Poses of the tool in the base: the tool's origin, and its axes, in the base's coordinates. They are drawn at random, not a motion.
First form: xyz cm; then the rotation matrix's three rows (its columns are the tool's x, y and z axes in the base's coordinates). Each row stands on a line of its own.
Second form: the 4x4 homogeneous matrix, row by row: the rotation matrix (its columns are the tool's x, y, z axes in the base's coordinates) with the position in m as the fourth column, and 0 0 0 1 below. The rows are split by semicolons. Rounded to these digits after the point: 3 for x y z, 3 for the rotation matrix.
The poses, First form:
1:
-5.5, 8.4, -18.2
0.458, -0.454, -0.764
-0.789, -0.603, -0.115
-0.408, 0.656, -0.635
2:
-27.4, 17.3, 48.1
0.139, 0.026, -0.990
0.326, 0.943, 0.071
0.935, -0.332, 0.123
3:
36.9, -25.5, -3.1
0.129, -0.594, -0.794
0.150, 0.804, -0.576
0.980, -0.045, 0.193
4:
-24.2, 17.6, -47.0
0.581, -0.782, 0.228
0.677, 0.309, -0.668
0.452, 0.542, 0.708
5:
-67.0, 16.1, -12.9
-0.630, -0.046, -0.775
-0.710, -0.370, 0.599
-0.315, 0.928, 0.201
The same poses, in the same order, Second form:
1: 0.458, -0.454, -0.764, -0.055; -0.789, -0.603, -0.115, 0.084; -0.408, 0.656, -0.635, -0.182; 0, 0, 0, 1
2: 0.139, 0.026, -0.990, -0.274; 0.326, 0.943, 0.071, 0.173; 0.935, -0.332, 0.123, 0.481; 0, 0, 0, 1
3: 0.129, -0.594, -0.794, 0.369; 0.150, 0.804, -0.576, -0.255; 0.980, -0.045, 0.193, -0.031; 0, 0, 0, 1
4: 0.581, -0.782, 0.228, -0.242; 0.677, 0.309, -0.668, 0.176; 0.452, 0.542, 0.708, -0.470; 0, 0, 0, 1
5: -0.630, -0.046, -0.775, -0.670; -0.710, -0.370, 0.599, 0.161; -0.315, 0.928, 0.201, -0.129; 0, 0, 0, 1
